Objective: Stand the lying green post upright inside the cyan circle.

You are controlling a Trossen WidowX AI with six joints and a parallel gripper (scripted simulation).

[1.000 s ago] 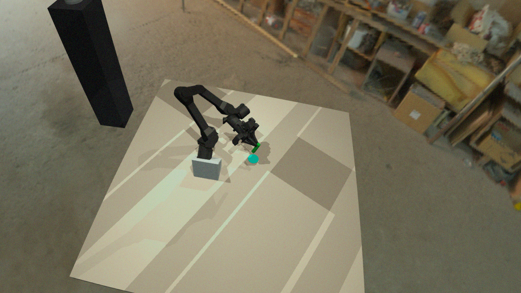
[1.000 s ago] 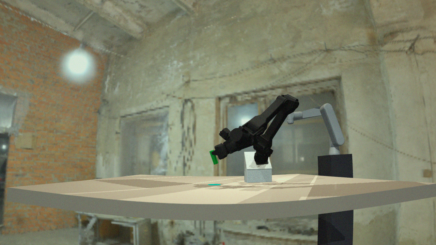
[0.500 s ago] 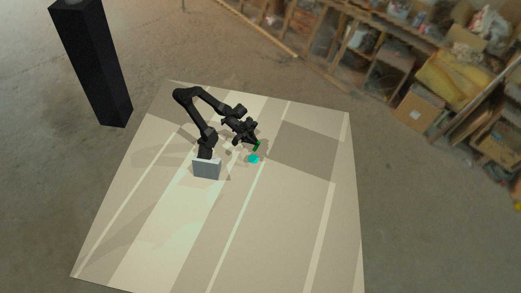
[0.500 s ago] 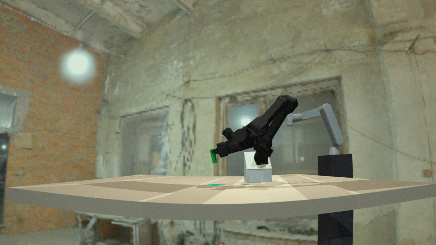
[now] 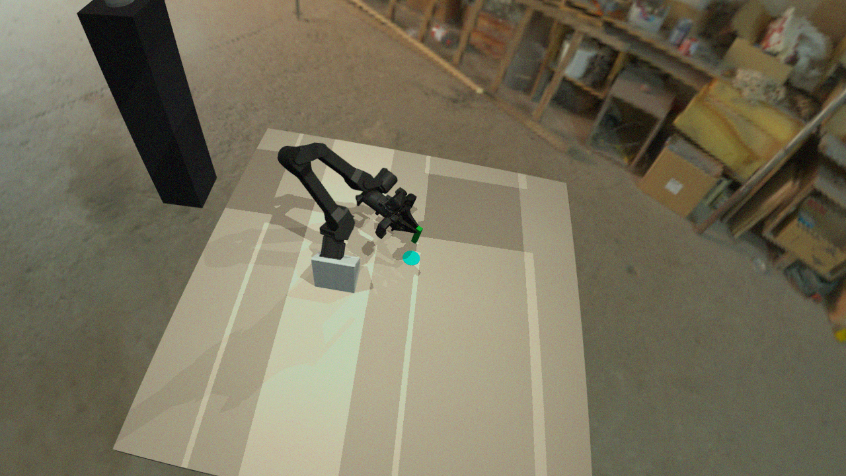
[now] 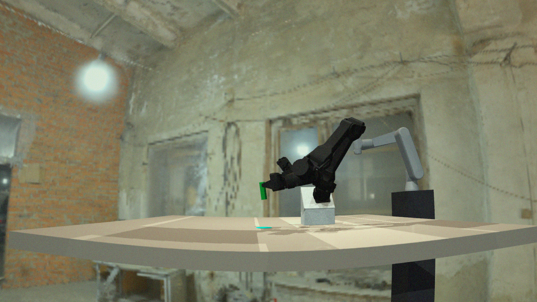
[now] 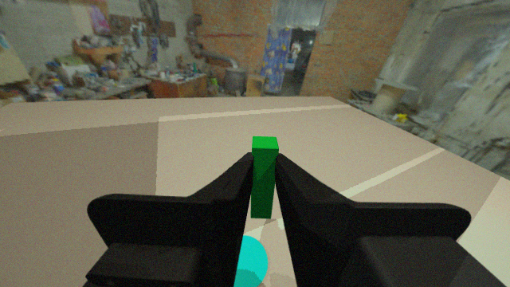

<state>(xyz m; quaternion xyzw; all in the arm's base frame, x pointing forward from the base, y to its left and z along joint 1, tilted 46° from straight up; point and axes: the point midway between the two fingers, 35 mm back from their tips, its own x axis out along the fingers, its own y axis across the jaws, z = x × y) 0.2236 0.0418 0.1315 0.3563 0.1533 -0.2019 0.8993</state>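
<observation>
The cyan circle is 160 mm below my gripper tip. Also, from my gripper tip: green post: 20 mm below.
</observation>
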